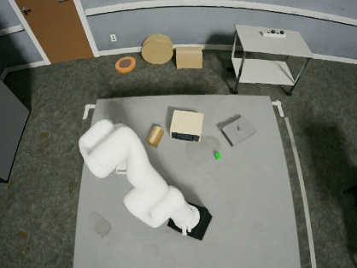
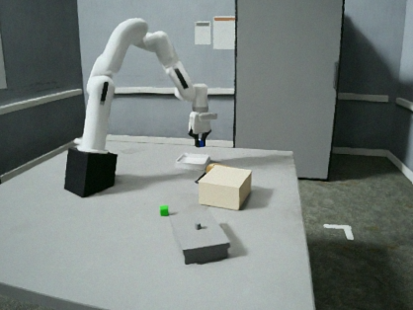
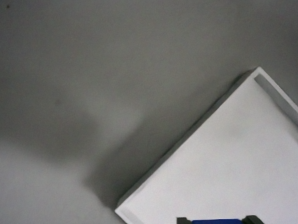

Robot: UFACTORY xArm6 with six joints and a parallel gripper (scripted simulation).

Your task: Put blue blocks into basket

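Now: hand 90 mm above the white basket, 30 mm to the left of it and 30 mm past it. From my hand the other things lie so: light wooden cabinet: 390 mm to the right, 140 mm ahead, 60 mm below; brown box: 200 mm to the right, 110 mm ahead, 70 mm below; dark-rimmed drawer: 390 mm to the right, 130 mm ahead, 60 mm below.
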